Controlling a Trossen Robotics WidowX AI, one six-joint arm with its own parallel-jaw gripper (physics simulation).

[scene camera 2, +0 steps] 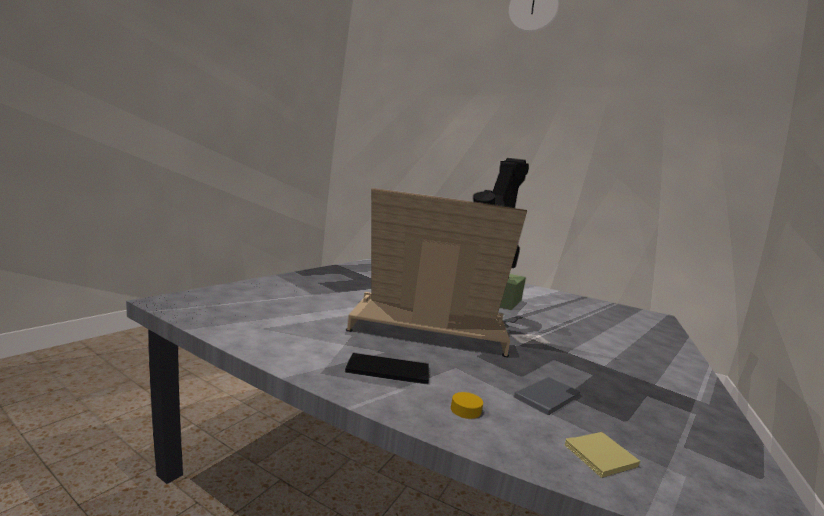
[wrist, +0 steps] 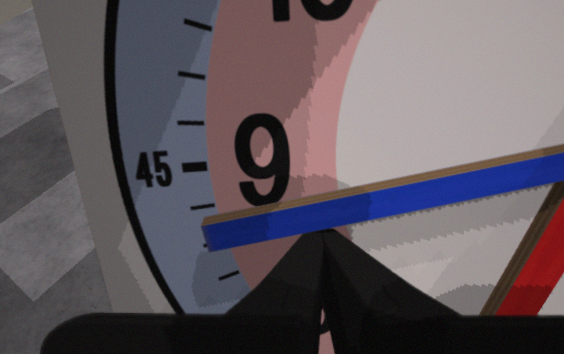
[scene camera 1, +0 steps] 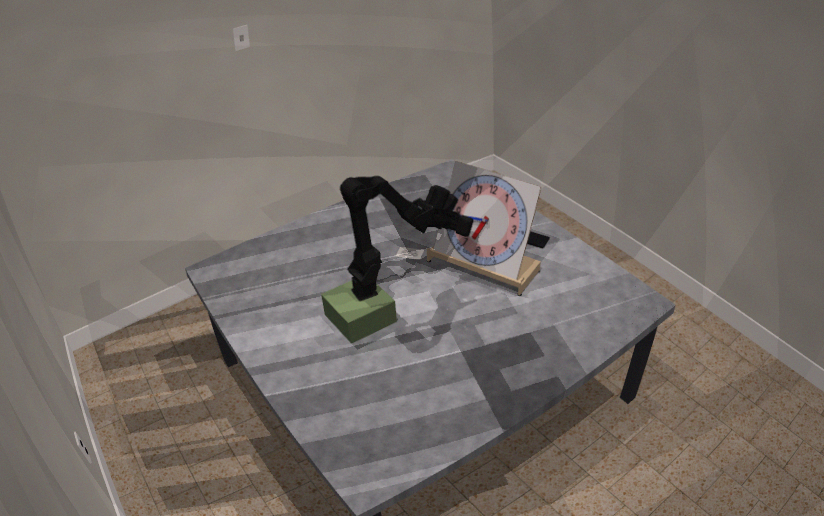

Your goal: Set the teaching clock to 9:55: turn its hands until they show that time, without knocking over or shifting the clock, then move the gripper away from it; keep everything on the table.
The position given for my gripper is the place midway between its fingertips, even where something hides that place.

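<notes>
There's a black slab (scene camera 2: 369,365) resting on the table, and a teaching clock (scene camera 2: 497,229) too. Scene camera 1 gives me the clock (scene camera 1: 510,204) as well, and so does the wrist camera, with the clock (wrist: 169,118) in it. The wrist view does not show the slab, though, since it's hidden there by the clock. As for my gripper (scene camera 1: 459,219), I can see it, and the wrist view has that gripper (wrist: 319,242) too.
</notes>
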